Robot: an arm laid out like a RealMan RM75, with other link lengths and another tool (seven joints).
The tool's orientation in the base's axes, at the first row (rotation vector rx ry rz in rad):
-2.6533 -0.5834 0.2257
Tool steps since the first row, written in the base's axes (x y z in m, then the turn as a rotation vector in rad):
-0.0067 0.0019 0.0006 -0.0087 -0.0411 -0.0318
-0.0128 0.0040 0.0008 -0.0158 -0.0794 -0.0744
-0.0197 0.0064 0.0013 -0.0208 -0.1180 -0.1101
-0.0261 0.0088 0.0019 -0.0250 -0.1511 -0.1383
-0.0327 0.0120 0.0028 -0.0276 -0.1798 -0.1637
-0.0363 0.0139 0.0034 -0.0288 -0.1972 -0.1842
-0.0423 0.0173 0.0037 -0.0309 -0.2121 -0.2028
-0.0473 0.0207 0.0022 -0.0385 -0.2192 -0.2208
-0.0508 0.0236 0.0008 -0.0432 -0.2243 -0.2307
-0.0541 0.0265 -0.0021 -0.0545 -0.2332 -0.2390
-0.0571 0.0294 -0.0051 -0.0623 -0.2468 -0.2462
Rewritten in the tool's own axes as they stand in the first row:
-0.0052 -0.0043 0.0018 -0.0234 0.0444 0.0160
-0.0098 -0.0083 0.0038 -0.0435 0.0917 0.0424
-0.0150 -0.0130 0.0059 -0.0622 0.1370 0.0619
-0.0198 -0.0176 0.0077 -0.0784 0.1749 0.0765
-0.0244 -0.0231 0.0097 -0.0914 0.2085 0.0897
-0.0269 -0.0262 0.0107 -0.0986 0.2312 0.1022
-0.0308 -0.0313 0.0131 -0.1057 0.2507 0.1142
-0.0337 -0.0353 0.0168 -0.1144 0.2615 0.1297
-0.0355 -0.0384 0.0200 -0.1201 0.2682 0.1379
-0.0370 -0.0408 0.0244 -0.1336 0.2750 0.1449
-0.0383 -0.0430 0.0289 -0.1460 0.2865 0.1484

